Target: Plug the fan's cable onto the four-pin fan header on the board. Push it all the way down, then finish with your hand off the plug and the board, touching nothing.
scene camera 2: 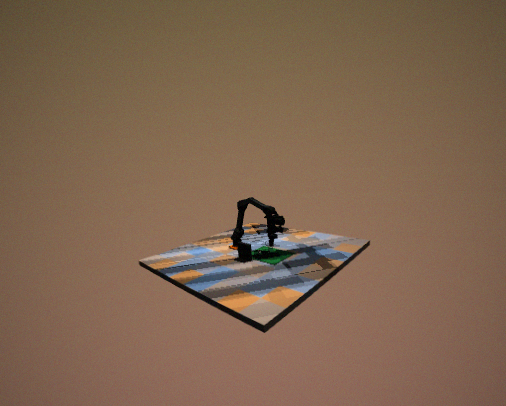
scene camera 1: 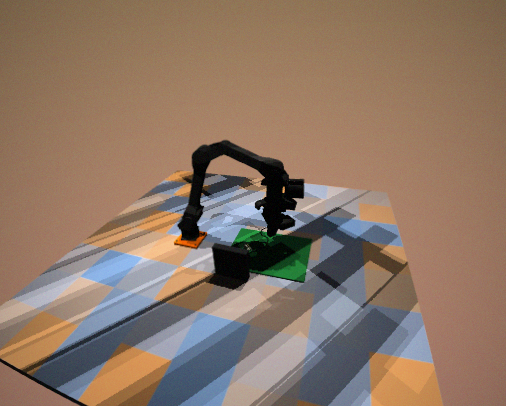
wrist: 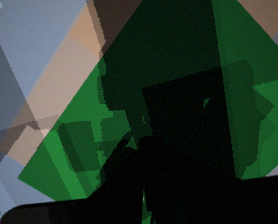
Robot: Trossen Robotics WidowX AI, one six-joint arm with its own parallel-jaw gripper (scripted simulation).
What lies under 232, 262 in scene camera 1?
A black fan.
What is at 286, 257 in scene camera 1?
A green board.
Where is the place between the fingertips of my gripper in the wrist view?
153, 153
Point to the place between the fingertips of my gripper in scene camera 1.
273, 231
